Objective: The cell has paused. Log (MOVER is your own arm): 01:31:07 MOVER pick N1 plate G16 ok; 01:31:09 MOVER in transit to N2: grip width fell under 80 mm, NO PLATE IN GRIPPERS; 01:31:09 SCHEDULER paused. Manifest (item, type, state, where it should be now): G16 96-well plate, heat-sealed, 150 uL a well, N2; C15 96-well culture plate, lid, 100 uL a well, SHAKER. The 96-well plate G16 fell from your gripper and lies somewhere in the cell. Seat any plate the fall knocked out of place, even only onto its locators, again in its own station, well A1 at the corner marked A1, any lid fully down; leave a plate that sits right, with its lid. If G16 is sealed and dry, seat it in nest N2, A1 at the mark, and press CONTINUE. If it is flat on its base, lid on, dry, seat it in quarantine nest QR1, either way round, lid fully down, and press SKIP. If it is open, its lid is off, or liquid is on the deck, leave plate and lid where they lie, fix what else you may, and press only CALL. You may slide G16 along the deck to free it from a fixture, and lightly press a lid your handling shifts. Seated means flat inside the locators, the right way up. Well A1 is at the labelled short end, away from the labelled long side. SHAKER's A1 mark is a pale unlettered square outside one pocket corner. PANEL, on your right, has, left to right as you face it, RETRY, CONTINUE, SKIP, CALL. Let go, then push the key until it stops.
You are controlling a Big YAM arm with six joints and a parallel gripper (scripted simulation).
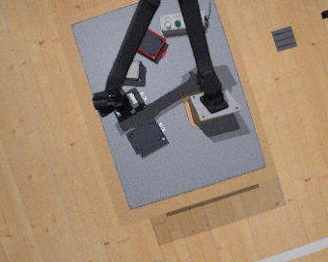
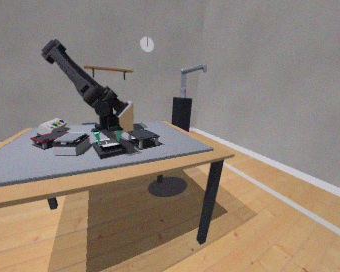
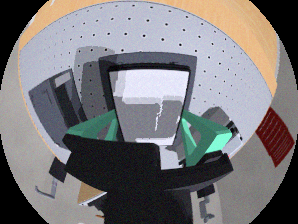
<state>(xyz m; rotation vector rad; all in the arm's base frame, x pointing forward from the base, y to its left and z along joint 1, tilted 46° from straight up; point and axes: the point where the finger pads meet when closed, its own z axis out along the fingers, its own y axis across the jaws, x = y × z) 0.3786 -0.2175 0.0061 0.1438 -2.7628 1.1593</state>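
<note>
Now: the plate G16 right at my hand. The rest, counted from my hand: red-framed nest 26 cm to the right, 22 cm behind; lidded plate 16 cm to the right, 7 cm behind, 2 cm above.
</note>
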